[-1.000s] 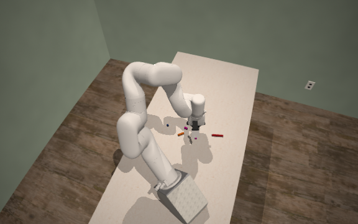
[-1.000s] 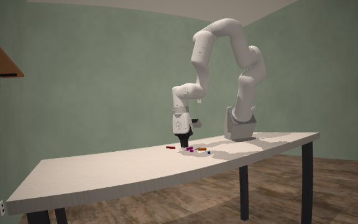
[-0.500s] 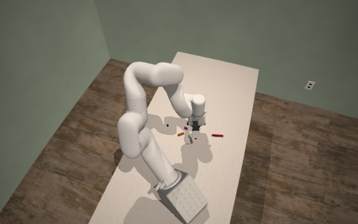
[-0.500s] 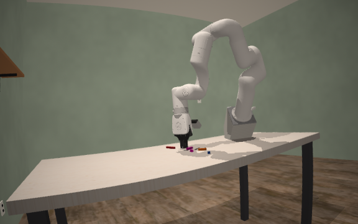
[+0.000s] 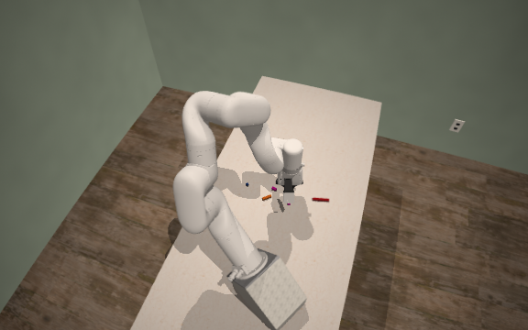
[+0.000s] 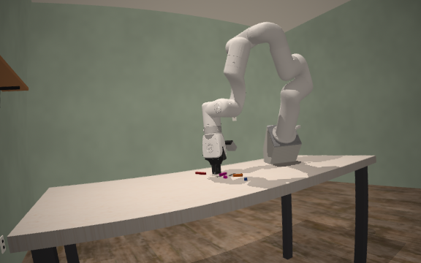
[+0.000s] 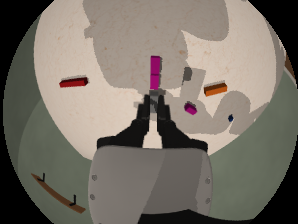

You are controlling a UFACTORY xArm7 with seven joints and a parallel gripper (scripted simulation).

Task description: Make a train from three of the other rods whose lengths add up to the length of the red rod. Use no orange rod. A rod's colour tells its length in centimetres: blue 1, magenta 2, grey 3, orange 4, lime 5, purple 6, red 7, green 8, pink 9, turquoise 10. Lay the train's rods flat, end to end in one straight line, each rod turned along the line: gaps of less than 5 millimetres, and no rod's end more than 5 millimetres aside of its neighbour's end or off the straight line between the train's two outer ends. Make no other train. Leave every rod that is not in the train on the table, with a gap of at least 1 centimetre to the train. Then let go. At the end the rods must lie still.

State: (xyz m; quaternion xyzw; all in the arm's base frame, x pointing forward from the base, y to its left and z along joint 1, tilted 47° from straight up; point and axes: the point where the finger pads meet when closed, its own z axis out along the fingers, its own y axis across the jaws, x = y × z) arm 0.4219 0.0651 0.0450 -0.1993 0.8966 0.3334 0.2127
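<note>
Right now the grey rod is 2 cm below my hand. The rest, counted from my hand: blue rod: 6 cm behind, 17 cm to the left, 3 cm below; orange rod: 7 cm behind, 7 cm to the left, 3 cm below; red rod: 4 cm ahead, 14 cm to the right, 3 cm below.
</note>
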